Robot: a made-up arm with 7 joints. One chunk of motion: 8 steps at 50 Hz.
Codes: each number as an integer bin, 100 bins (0 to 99) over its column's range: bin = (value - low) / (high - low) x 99, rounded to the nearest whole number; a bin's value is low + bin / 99 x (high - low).
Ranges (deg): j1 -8..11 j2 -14..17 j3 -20..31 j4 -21..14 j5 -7..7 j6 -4..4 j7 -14..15
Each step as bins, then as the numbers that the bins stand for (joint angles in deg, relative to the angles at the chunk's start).
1 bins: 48 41 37 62 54 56 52
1 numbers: 1.21 -1.16 -0.94 0.92 0.64 0.53 1.23
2 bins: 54 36 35 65 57 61 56
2 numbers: 2.36 -2.73 -1.97 1.98 1.06 0.93 2.40
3 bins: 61 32 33 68 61 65 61
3 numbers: 3.71 -3.98 -3.00 3.04 1.63 1.25 3.87
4 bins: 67 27 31 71 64 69 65
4 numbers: 4.86 -5.55 -4.03 4.10 2.05 1.58 5.04
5 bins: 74 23 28 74 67 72 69
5 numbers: 6.20 -6.80 -5.58 5.16 2.47 1.82 6.21
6 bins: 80 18 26 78 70 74 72
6 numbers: 7.35 -8.36 -6.61 6.58 2.90 1.98 7.09
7 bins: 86 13 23 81 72 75 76
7 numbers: 8.51 -9.93 -8.15 7.64 3.18 2.06 8.26
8 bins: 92 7 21 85 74 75 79
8 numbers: 9.66 -11.81 -9.18 9.05 3.46 2.06 9.14
